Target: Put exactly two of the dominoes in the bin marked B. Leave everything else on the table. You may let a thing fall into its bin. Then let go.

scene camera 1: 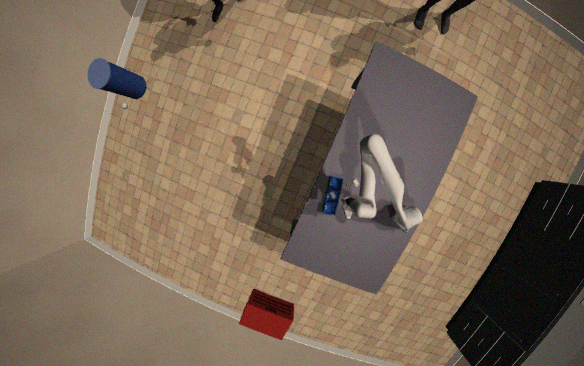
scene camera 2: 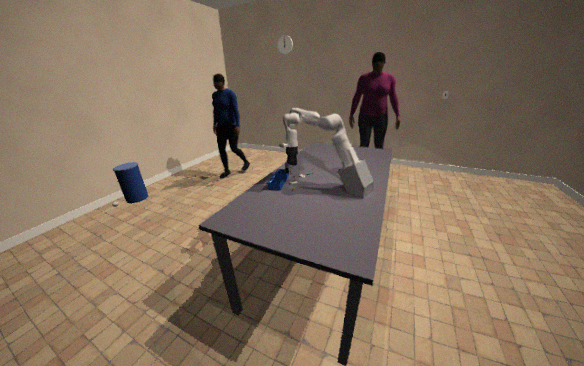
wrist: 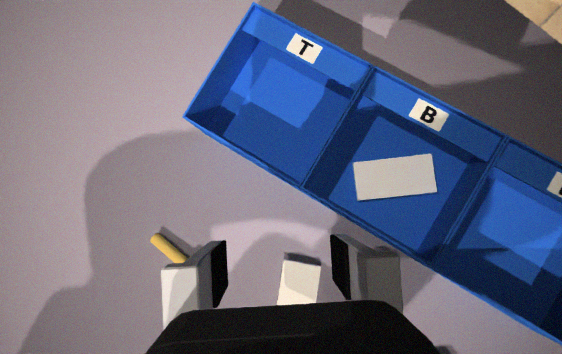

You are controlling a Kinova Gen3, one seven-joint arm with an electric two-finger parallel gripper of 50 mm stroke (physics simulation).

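Places are measured from the arm's base along level axes (x ahead, y left, z up), in centimetres.
Pixels of known places: gripper, fingertip midpoint: (scene camera 2: pixel 288 173) (wrist: pixel 279 260); arm's base, link origin: (scene camera 2: pixel 350 164).
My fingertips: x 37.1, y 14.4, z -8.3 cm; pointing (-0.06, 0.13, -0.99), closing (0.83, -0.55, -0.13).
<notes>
Ahead of a thing's pixels: the offset from my fingertips to its middle. "spot": to the spot under its first point. Level surfaces: height alone.
In the wrist view a white domino @[dx +8.2, dy -0.3, dz -6.9 cm] (wrist: pixel 395 177) lies flat in the middle bin marked B @[dx +8.3, dy +0.2, dz -5.6 cm] (wrist: pixel 465 135) of the blue three-bin box @[spot: dx +4.1, dy +8.7, dz -7.2 cm] (scene camera 1: pixel 330 208) (scene camera 2: pixel 277 180). A second white domino @[dx -1.8, dy -2.9, dz -7.6 cm] (wrist: pixel 299 282) lies on the table beside the box, its near end hidden by the gripper body. My gripper (wrist: pixel 279 260) (scene camera 1: pixel 346 207) (scene camera 2: pixel 287 171) is open and empty, pointing down. In the wrist view this domino shows between the two spread fingers, below them; the exact height gap is hard to tell. A small white piece @[dx -0.7, dy -15.8, dz -7.6 cm] (scene camera 1: pixel 355 182) (scene camera 2: pixel 302 175) lies farther along the table.
A yellow bolt @[dx -6.9, dy +4.7, dz -7.4 cm] (wrist: pixel 169 248) lies by the left finger in the wrist view, partly hidden. Bin T @[spot: dx +4.7, dy +12.2, dz -6.6 cm] (wrist: pixel 240 65) holds no visible object. A green piece @[dx -3.8, dy -22.1, dz -7.5 cm] (scene camera 2: pixel 310 173) and a small yellow piece @[spot: dx -7.2, dy +5.4, dz -7.7 cm] (scene camera 2: pixel 293 189) lie on the table @[dz -8.0 cm] (scene camera 2: pixel 300 225). The box stands near the table's edge.
</notes>
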